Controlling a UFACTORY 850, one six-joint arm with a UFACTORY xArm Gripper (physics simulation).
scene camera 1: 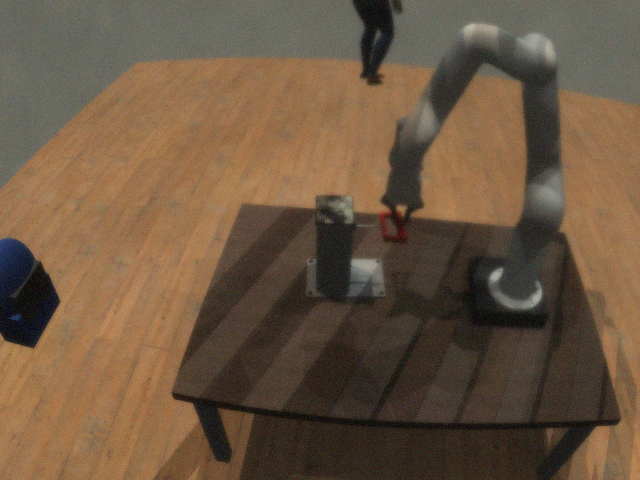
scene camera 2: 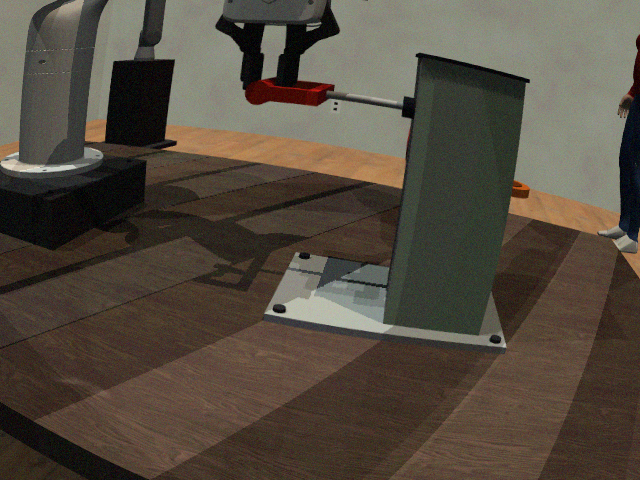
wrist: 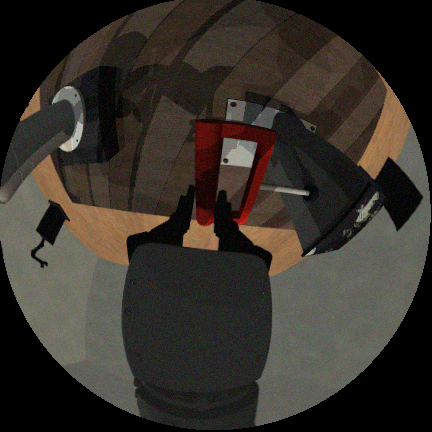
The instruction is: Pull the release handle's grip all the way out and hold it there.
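The red frame-shaped grip of the release handle stands out sideways from the tall grey-green housing. A bare pale rod joins the two, with a clear length showing between them. My gripper points down and is shut on the grip's rounded outer bar, with one finger outside the frame and one inside its opening. The housing stands upright on a light base plate.
The arm's black base stands on the wooden table, on the side the grip points to. A person stands beyond the table. A blue object is at the far left of scene camera 1.
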